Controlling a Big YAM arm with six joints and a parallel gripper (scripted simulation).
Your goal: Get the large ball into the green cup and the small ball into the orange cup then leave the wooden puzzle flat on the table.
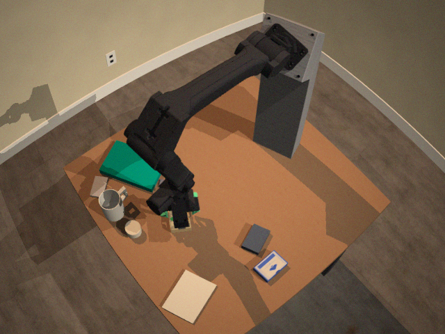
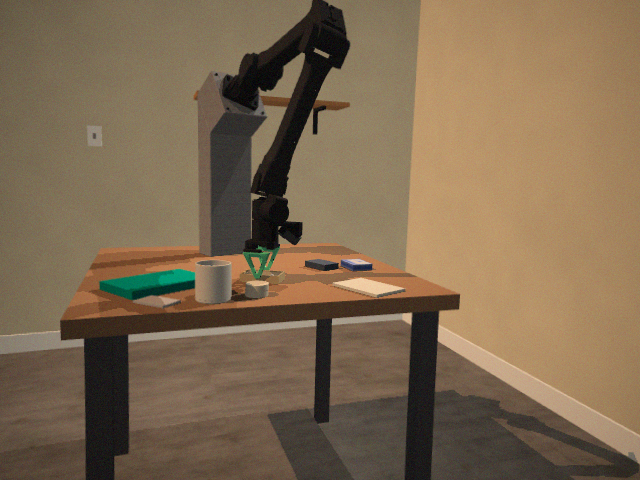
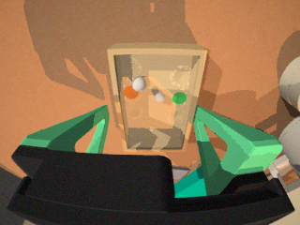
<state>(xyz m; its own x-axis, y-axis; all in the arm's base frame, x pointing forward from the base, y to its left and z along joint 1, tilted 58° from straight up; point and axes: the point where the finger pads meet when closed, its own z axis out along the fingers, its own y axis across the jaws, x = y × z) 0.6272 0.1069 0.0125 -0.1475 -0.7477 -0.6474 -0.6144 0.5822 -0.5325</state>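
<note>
Right now my hand is 2 cm above the wooden puzzle. Also, from my hand: dark box (19 cm behind, 17 cm to the left, 1 cm below); then grey mug (21 cm ahead, 10 cm to the right, 2 cm above); then grey cube (1 cm ahead, 14 cm to the right, 2 cm below).
</note>
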